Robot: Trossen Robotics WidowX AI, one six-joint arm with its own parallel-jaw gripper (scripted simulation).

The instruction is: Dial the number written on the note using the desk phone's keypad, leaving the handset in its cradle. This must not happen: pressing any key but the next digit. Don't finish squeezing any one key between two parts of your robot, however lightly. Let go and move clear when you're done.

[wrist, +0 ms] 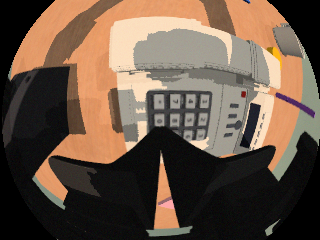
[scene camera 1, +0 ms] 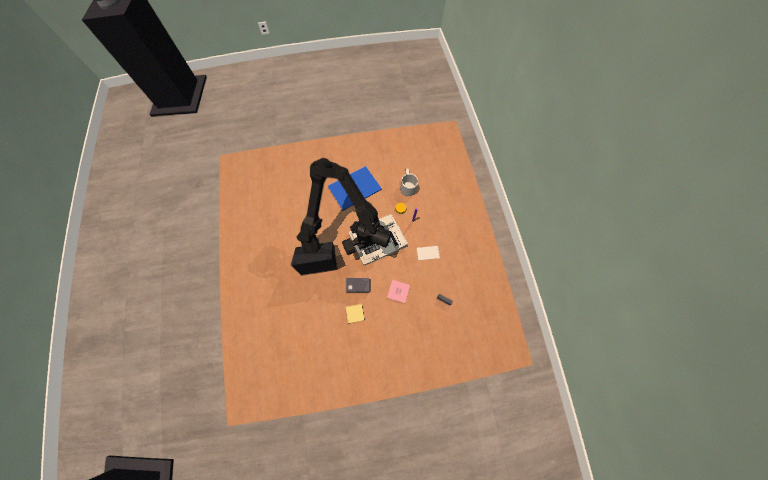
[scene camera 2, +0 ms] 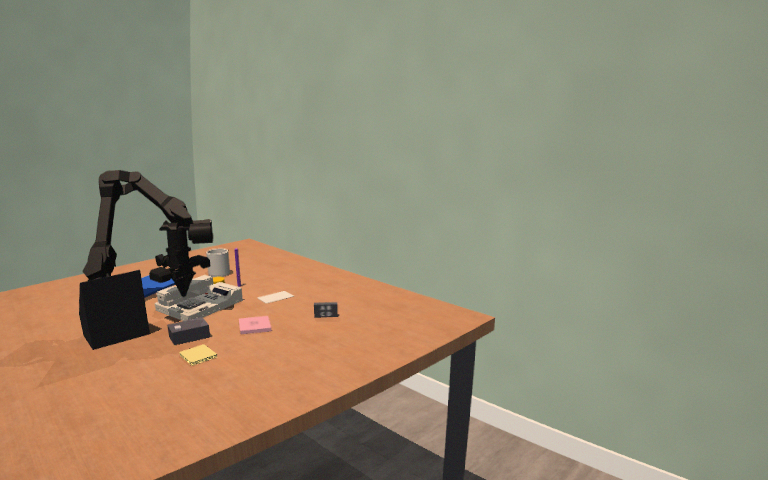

Labels:
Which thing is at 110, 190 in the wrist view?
My gripper.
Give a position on a grey handset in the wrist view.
147, 44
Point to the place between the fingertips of my gripper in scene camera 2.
183, 296

